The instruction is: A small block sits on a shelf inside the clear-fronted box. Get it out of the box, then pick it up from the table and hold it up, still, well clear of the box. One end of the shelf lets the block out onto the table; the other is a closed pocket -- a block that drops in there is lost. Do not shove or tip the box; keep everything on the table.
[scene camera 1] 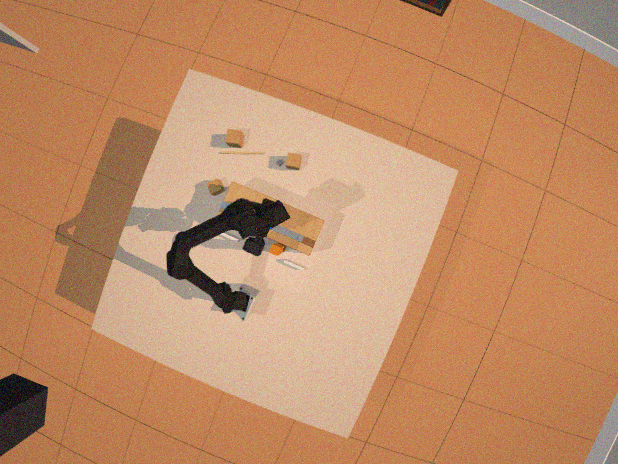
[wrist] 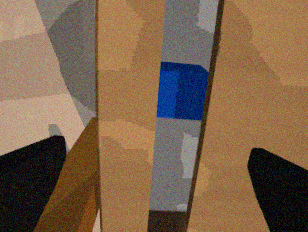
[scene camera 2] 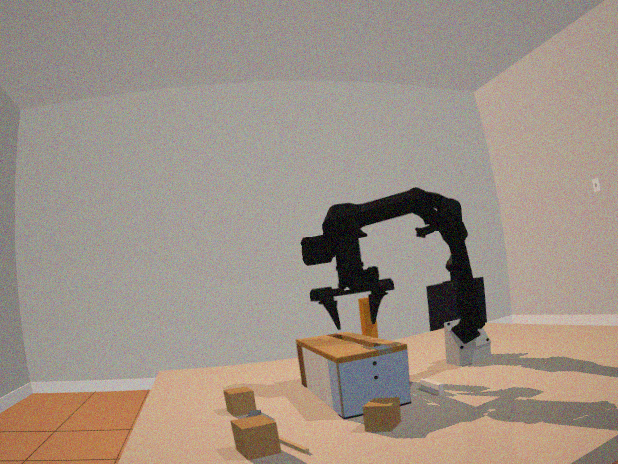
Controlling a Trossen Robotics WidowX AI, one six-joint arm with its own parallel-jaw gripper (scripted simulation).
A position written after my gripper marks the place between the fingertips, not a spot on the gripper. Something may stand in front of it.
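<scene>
I can see a box (scene camera 2: 345, 370), which is visible at (scene camera 1: 300, 232) and (wrist: 147, 166) too. My gripper (scene camera 2: 356, 326) also appears in the wrist view (wrist: 158, 152). Then there is a blue block (wrist: 181, 87), though scene camera 2 does not show the block, since it is hidden there by the box.
</scene>
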